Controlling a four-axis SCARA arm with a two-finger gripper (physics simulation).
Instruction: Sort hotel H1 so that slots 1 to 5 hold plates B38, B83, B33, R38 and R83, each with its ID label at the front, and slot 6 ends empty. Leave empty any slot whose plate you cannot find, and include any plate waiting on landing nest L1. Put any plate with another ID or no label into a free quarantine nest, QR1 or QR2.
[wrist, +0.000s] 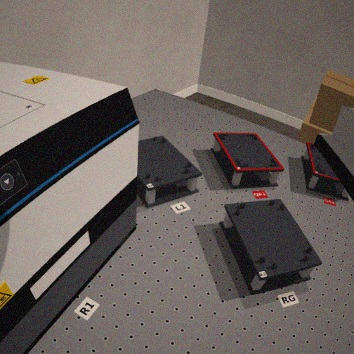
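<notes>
Landing nest L1 is a dark raised platform with small corner posts, bare on top; the reader covers its left edge. Quarantine nest QR1, with a red rim, is bare. Quarantine nest QR2, also red-rimmed, stands at the right; its visible part is bare and the rest is hidden behind a black part of my gripper. The gripper shows at the right edge, open, with no plate on it; its fingertips are not clearly visible. Hotel H1 and the plates do not show in this view.
A large white and black machine labelled R1 fills the left side. Dark nest RG stands at the lower right, bare on top. A tan block-like object stands at the upper right. Walls rise behind the perforated table.
</notes>
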